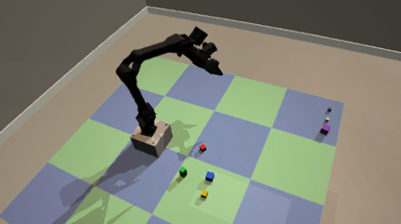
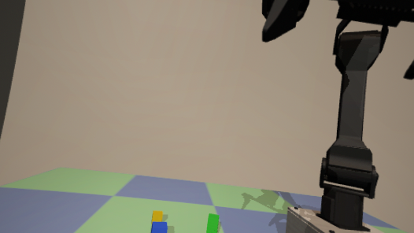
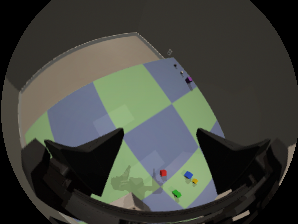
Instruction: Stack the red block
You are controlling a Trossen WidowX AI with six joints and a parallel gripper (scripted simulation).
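Now: the red block 30 cm below my gripper tip, 23 cm to the right of it and 2 cm behind it. The rest, counted from my gripper tip: small yellow block: 47 cm to the right, 30 cm below, 6 cm ahead; then purple block: 55 cm ahead, 29 cm below, 3 cm to the left; then blue block: 38 cm to the right, 29 cm below, 6 cm ahead.
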